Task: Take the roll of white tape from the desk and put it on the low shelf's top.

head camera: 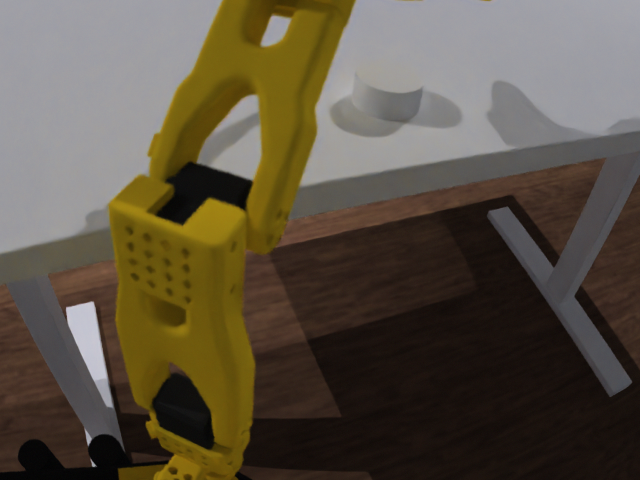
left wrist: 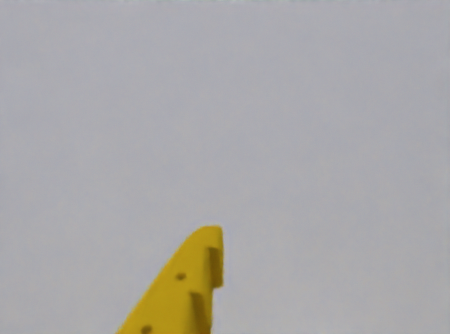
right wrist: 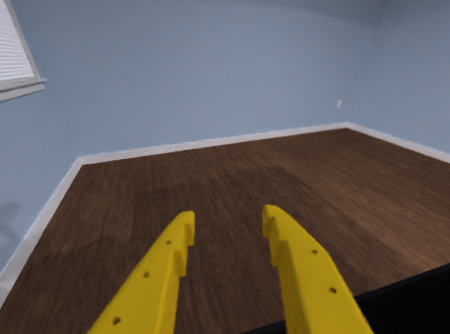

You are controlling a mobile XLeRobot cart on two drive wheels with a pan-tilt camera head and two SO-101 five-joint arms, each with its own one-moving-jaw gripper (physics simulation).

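Frame: origin at the left arm's base, x ahead, y left, z up, level; millimetres.
Where they show: left end effector, tool point: (left wrist: 222, 247); right end effector, tool point: (right wrist: 193, 223).
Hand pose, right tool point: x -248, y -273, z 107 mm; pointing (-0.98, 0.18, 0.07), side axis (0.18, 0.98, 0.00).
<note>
Each offset is from my right tool point to the centre of the thing. "*": to the spot under its first point. Level surfaces: height alone.
The roll of white tape @(421 mm ahead, 472 mm left, 80 mm up) (head camera: 388, 98) lies flat on the white desk @(68 mm up) (head camera: 439, 31) (left wrist: 225, 110), near its front edge, right of my left arm in the head view. In the left wrist view one notched yellow jaw (left wrist: 192, 287) shows over the plain desk top; my left gripper is fully open and empty, its moving jaw out of the picture. My left gripper lies past the top edge of the head view, beyond the tape. My right gripper (right wrist: 229, 212) is partly open and empty, over the brown floor. The tape shows in neither wrist view. The low shelf does not show.
My yellow left arm (head camera: 180, 268) reaches up across the desk's front edge. Grey desk legs (head camera: 589, 232) (head camera: 62, 351) stand on the dark wood floor @(882 mm down) (head camera: 413, 372) (right wrist: 225, 190). Blue walls (right wrist: 200, 75) and a window @(* 1608 mm back, 1010 mm right, 133 mm up) (right wrist: 12, 50) show in the right wrist view.
</note>
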